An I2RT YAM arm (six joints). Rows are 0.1 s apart.
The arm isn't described. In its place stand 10 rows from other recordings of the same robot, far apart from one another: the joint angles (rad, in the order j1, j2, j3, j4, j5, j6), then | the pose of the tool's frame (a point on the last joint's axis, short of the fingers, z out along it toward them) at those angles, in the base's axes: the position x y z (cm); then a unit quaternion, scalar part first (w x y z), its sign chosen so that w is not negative.
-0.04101 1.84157 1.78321 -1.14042 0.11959 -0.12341 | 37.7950 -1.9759 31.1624 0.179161 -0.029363 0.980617 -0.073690
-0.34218 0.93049 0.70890 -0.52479 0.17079 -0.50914 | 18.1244 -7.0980 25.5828 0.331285 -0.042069 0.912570 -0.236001
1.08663 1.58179 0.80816 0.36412 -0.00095 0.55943 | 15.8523 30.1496 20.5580 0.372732 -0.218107 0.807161 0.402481
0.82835 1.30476 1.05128 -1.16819 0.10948 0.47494 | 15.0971 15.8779 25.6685 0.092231 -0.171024 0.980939 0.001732
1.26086 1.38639 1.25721 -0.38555 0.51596 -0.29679 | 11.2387 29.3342 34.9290 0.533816 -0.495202 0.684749 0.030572
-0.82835 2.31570 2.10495 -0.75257 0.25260 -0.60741 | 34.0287 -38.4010 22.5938 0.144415 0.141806 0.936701 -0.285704
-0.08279 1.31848 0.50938 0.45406 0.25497 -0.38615 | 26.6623 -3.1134 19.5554 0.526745 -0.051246 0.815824 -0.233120
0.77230 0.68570 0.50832 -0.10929 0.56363 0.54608 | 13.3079 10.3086 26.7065 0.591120 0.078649 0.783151 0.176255
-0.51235 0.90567 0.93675 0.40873 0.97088 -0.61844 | 14.7040 -11.6414 42.8875 0.496616 0.368278 0.494149 -0.611196
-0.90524 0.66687 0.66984 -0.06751 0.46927 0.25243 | 8.7932 -13.8081 33.0700 0.575679 0.521268 0.506992 -0.373942
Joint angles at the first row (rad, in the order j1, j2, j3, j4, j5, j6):
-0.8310 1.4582 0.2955 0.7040 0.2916 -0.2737
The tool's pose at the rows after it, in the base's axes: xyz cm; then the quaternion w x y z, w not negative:
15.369 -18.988 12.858 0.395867 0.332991 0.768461 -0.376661
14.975 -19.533 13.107 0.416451 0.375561 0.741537 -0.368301
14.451 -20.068 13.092 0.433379 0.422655 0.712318 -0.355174
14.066 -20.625 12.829 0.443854 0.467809 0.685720 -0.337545
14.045 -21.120 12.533 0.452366 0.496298 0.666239 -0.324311
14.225 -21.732 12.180 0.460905 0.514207 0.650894 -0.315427
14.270 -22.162 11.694 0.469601 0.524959 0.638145 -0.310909
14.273 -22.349 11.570 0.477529 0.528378 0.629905 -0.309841
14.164 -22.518 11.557 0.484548 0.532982 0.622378 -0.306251
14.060 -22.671 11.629 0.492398 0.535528 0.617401 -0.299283
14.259 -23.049 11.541 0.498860 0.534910 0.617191 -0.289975
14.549 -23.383 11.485 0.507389 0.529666 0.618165 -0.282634
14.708 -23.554 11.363 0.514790 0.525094 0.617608 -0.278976
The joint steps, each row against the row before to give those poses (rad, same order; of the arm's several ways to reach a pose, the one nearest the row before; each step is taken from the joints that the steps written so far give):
-0.0172 0.0191 0.0110 0.0325 0.0016 0.0553
-0.0267 0.0026 0.0031 0.0236 0.0000 0.0881
-0.0301 0.0104 0.0004 0.0210 0.0004 0.1007
-0.0260 0.0225 0.0064 0.0092 -0.0001 0.1019
-0.0122 0.0324 0.0111 0.0186 0.0008 0.0709
-0.0084 0.0457 0.0164 0.0343 -0.0011 0.0481
-0.0084 0.0474 0.0049 0.0546 -0.0023 0.0301
-0.0042 0.0197 0.0004 0.0351 -0.0019 0.0130
-0.0080 0.0085 0.0000 0.0194 -0.0081 0.0157
-0.0088 0.0019 0.0008 0.0107 -0.0179 0.0145
-0.0045 0.0198 0.0141 0.0099 -0.0229 0.0099
-0.0008 0.0214 0.0134 0.0195 -0.0225 0.0019
-0.0004 0.0198 0.0045 0.0282 -0.0141 0.0000

